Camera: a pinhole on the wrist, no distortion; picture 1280 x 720 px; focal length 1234.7 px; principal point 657.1 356.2 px. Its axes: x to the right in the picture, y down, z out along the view. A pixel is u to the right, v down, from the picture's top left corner.
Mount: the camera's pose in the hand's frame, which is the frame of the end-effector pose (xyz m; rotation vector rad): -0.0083 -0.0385 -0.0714 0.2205 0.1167 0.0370
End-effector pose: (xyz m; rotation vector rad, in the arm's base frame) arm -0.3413 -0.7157 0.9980 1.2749 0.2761 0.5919
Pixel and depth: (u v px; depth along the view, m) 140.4 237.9 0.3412
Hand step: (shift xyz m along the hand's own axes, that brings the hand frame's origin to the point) -0.1085 -0.1511 0.2679
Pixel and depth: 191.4 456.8 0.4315
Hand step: -0.1191 -0.1055 0.3726
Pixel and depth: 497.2 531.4 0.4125
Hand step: -0.0134 -0.0732 0.3472
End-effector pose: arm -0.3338 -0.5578 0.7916 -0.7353 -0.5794 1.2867
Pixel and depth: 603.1 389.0 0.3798
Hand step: 0.0204 -0.1115 0.3007
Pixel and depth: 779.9 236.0 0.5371
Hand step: 0.1102 -0.2029 0.4316
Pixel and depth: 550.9 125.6 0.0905
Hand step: -0.0048 -0.0749 0.0134
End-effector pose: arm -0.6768 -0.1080 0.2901 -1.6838 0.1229 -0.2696
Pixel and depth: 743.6 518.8 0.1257
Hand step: 0.0151 -0.0491 0.0531
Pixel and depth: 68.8 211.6 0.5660
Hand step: -0.2067 -0.2387 0.4925
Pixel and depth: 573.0 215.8 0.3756
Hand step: 0.0122 -0.1626 0.2860
